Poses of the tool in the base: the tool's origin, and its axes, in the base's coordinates. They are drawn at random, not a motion.
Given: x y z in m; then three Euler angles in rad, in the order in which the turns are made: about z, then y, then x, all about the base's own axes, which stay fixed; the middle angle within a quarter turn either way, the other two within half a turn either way.
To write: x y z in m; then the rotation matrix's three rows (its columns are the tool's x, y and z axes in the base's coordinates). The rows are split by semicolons. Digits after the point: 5 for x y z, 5 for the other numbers.
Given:
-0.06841 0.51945 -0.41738 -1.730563 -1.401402 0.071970
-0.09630 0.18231 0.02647 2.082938 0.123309 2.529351
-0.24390 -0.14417 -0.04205 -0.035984 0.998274 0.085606
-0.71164 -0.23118 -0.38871 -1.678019 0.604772 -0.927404
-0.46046 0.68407 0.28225 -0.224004 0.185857 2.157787
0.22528 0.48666 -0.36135 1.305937 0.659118 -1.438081
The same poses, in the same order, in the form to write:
-0.06841 0.51945 -0.41738; -0.02682 0.16644 -0.98569; -0.97343 -0.22865 -0.01212; -0.22740 0.95917 0.16815
-0.09630 0.18231 0.02647; -0.48632 -0.86508 0.12300; -0.74800 0.33942 -0.57034; 0.45164 -0.36937 -0.81215
-0.24390 -0.14417 -0.04205; 0.54140 0.01949 0.84054; 0.03598 0.99828 -0.04632; -0.83999 0.05532 0.53977
-0.71164 -0.23118 -0.38871; -0.08804 0.81791 0.56857; -0.54779 -0.51649 0.65816; 0.83197 -0.25352 0.49351
-0.46046 0.68407 0.28225; 0.95822 0.21831 0.18479; 0.27304 -0.50584 -0.81827; -0.08516 0.83454 -0.54432
0.22528 0.48666 -0.36135; 0.20694 -0.76297 0.61242; -0.03119 0.62051 0.78358; -0.97786 -0.18126 0.10461

